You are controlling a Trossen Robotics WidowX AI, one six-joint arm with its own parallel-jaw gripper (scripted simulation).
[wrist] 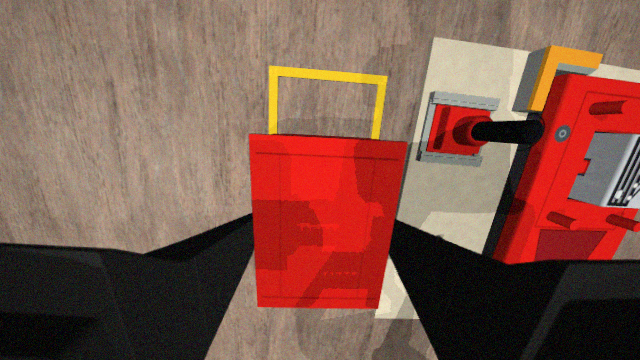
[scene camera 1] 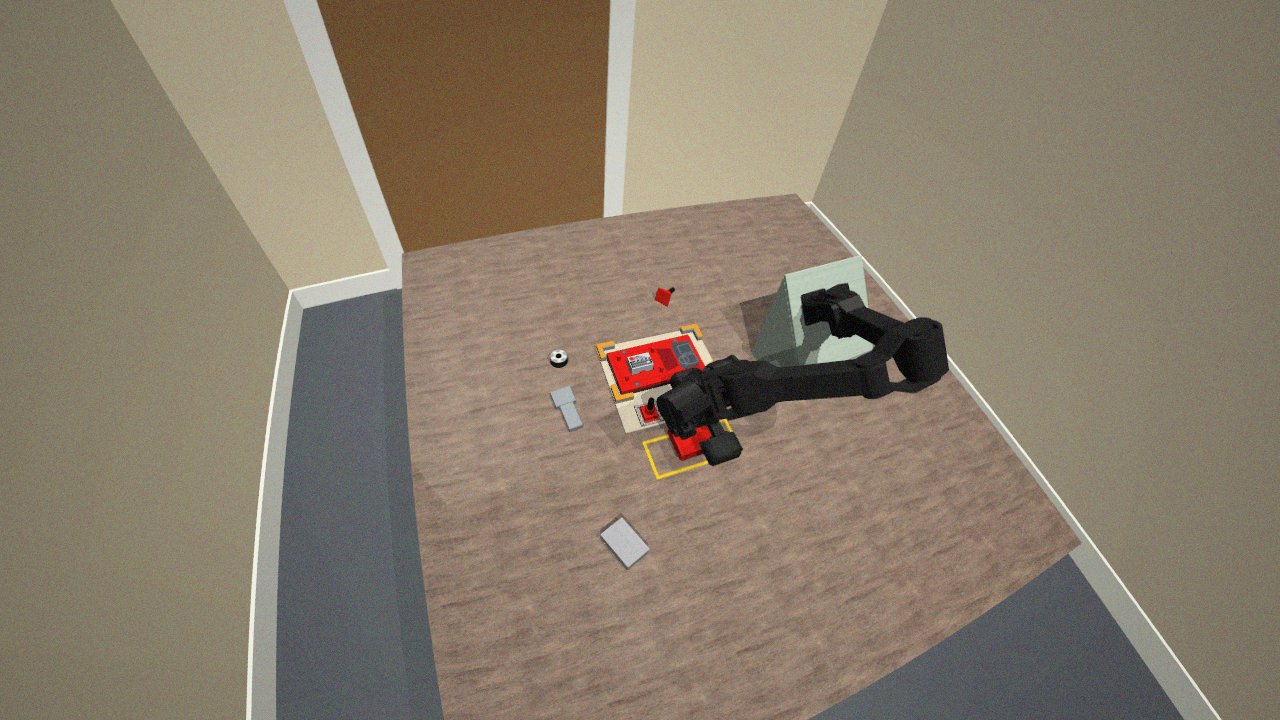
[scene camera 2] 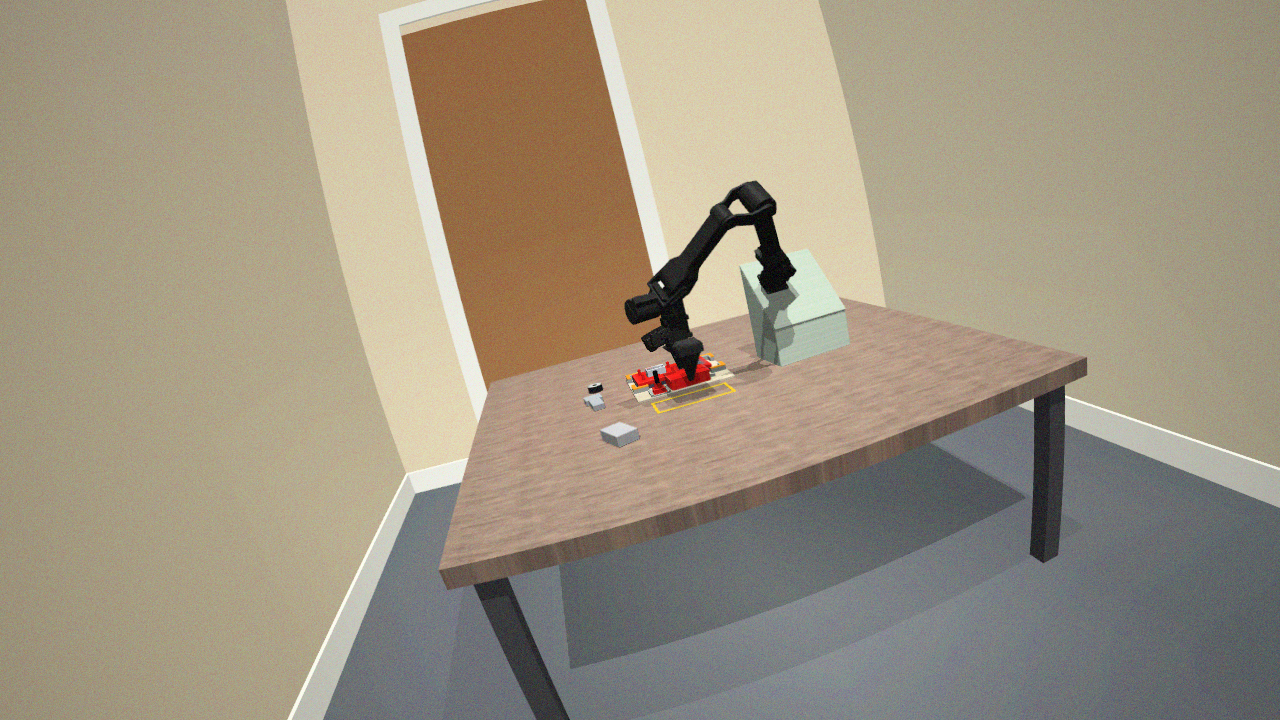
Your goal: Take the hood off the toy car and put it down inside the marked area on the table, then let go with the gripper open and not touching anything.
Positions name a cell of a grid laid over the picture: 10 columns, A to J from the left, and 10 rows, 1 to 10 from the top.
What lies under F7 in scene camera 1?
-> My gripper.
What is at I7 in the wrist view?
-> A red toy car.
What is my gripper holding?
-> A red hood.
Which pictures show my gripper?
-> The wrist view, scene camera 1 and scene camera 2: all of them.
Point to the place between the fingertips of my gripper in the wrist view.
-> F7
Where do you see a red hood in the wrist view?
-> F6
